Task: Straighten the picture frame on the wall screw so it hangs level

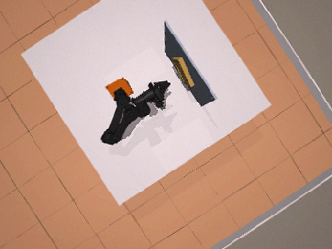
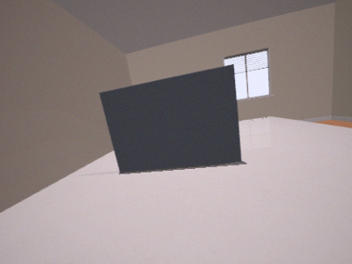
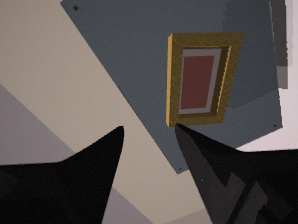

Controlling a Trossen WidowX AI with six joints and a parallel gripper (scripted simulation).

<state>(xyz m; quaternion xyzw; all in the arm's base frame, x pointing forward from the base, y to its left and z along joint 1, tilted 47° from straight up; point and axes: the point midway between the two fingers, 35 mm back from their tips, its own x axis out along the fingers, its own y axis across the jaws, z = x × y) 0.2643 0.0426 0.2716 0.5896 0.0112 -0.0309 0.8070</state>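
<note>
Right now the picture frame is 130 mm ahead of my gripper tip, 110 mm below it and 30 mm to the left of it. The rest, counted from my gripper tip: wall panel: 140 mm ahead, 120 mm below, 30 mm to the left.
</note>
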